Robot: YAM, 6 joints.
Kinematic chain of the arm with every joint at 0, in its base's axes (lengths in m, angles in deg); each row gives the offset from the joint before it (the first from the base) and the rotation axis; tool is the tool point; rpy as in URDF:
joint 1: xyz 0 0 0.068 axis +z
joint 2: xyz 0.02 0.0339 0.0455 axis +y
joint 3: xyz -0.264 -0.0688 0 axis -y
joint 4: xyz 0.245 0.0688 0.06 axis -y
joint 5: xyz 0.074 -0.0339 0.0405 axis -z
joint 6: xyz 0.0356 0 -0.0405 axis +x
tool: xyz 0 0 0 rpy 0 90 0
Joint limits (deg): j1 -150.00..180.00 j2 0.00..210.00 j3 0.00..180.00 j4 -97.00..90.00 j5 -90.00..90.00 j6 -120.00..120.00
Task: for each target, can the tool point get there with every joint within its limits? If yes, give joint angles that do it. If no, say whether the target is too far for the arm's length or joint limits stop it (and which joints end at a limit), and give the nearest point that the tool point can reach.
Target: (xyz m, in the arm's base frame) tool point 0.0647 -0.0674 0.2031
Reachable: yes | joints -29.47 46.99 31.85 -76.40 48.87 92.35
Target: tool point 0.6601 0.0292 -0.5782
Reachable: no: too far | nearest point 0.4627 0.0205 -0.3099 | short by 0.333 m
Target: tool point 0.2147 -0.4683 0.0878
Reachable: yes | joints -64.48 144.43 83.61 63.67 12.97 -45.99
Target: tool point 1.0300 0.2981 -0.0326
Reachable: no: too far | nearest point 0.6147 0.1779 0.0274 | short by 0.437 m
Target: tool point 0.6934 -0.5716 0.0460
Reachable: no: too far | nearest point 0.4969 -0.4096 0.0656 | short by 0.255 m
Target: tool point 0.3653 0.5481 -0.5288
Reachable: no: too far | nearest point 0.2636 0.3955 -0.3006 | short by 0.293 m
